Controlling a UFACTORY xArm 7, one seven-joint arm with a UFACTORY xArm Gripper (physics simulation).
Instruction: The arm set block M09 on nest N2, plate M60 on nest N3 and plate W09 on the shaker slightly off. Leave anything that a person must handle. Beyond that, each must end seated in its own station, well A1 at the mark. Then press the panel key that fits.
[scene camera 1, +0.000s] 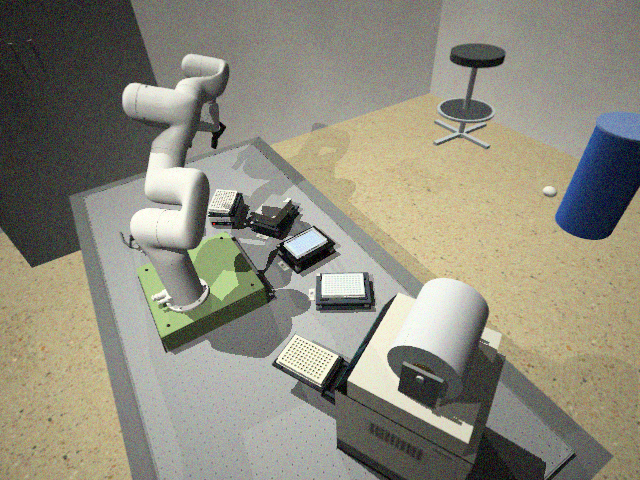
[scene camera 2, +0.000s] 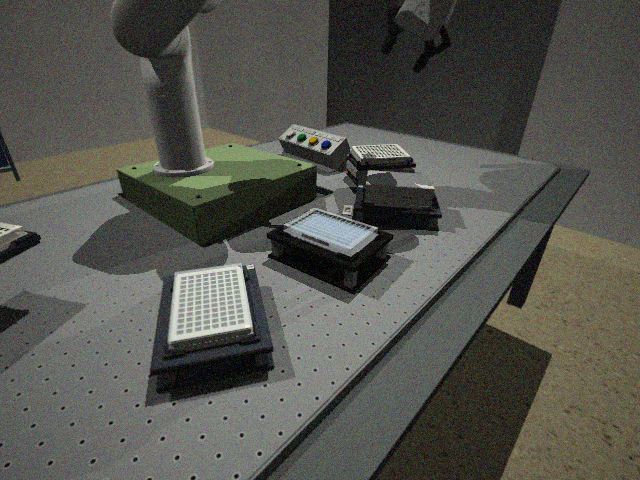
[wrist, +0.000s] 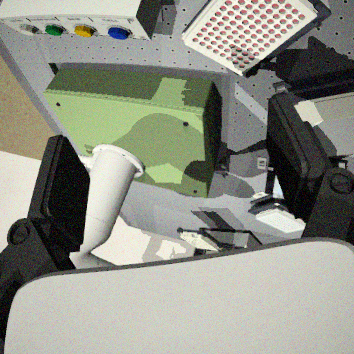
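My gripper (scene camera 1: 216, 137) (scene camera 2: 403, 58) (wrist: 169, 136) is open and empty, high above the table's far end. A plate with reddish wells (scene camera 1: 225, 200) (scene camera 2: 381, 153) (wrist: 250, 32) lies on the shaker with the red light. Beside it a dark block (scene camera 1: 272, 212) (scene camera 2: 398, 197) sits tilted on a black nest. A pale blue plate, apparently lidded (scene camera 1: 306, 242) (scene camera 2: 331, 229), lies askew and tipped on the middle nest. A white plate (scene camera 1: 342, 285) (scene camera 2: 210, 304) lies on another nest (scene camera 2: 262, 315). The key panel (scene camera 2: 312, 146) (wrist: 75, 11) has grey, green, yellow and blue keys. Station labels are unreadable.
The arm's green base (scene camera 1: 227, 268) (scene camera 2: 248, 206) (wrist: 135, 120) stands beside the stations. A large beige instrument (scene camera 1: 408, 413) with a white cylinder (scene camera 1: 444, 330) stands at the near end. A cream plate (scene camera 1: 308, 360) lies on its tray. A stool (scene camera 1: 476, 55) and blue bin (scene camera 1: 599, 180) stand beyond.
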